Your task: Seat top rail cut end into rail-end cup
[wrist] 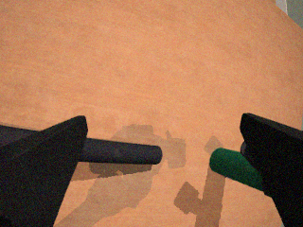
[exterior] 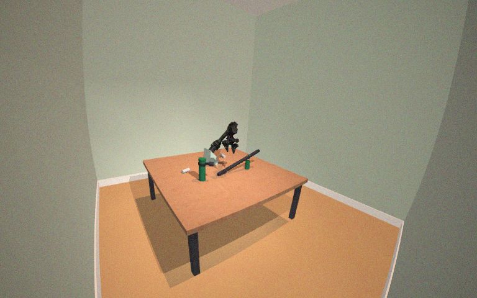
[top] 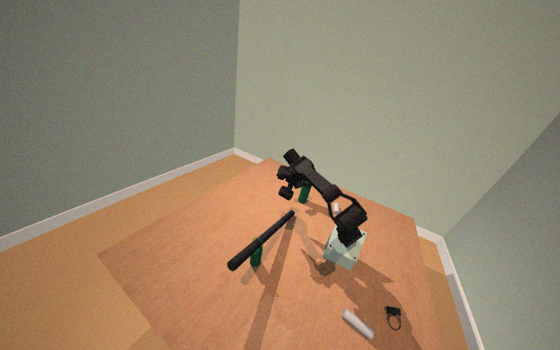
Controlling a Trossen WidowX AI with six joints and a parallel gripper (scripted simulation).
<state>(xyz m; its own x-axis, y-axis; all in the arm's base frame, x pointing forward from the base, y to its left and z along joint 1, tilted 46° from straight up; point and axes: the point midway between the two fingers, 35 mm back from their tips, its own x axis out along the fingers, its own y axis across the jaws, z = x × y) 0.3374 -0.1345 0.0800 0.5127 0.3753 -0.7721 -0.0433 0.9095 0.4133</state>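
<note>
The dark rail-end cup lies 20 cm to the right of my gripper tip, 8 cm below it and 5 cm behind it. From my gripper tip the other things lie so: small green post (28 cm to the left, 13 cm below, 2 cm behind).
</note>
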